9 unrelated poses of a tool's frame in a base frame.
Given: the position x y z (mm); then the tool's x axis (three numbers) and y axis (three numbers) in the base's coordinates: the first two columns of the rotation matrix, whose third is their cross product.
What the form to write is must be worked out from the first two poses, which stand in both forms.
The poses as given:
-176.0 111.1 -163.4 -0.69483 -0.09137 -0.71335 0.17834 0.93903 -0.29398
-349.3 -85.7 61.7 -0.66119 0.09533 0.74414 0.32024 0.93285 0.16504
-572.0 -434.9 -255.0 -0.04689 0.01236 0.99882 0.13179 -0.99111 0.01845
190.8 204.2 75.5 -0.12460 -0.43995 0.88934 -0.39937 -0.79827 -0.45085
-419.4 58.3 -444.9 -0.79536 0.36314 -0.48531 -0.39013 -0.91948 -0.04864
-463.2 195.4 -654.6 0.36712 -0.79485 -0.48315 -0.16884 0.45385 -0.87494
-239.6 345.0 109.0 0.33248 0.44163 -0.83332 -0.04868 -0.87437 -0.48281
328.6 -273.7 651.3 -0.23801 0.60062 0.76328 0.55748 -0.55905 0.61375
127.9 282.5 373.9 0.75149 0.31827 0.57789 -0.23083 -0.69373 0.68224
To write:
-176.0 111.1 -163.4 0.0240 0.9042 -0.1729 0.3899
-349.3 -85.7 61.7 -0.1154 -0.9002 -0.1423 0.3951
-572.0 -434.9 -255.0 -0.6891 -0.0523 -0.7216 0.0414
190.8 204.2 75.5 -0.6614 0.3172 -0.6795 0.0149
-419.4 58.3 -444.9 -0.2506 0.0269 0.9471 0.1988
-463.2 195.4 -654.6 -0.4693 0.5134 -0.2299 0.6807
-239.6 345.0 109.0 -0.7868 -0.1249 0.5641 0.2173
328.6 -273.7 651.3 0.6170 0.4692 0.6315 0.0171
127.9 282.5 373.9 0.8505 0.0257 0.3516 0.3905

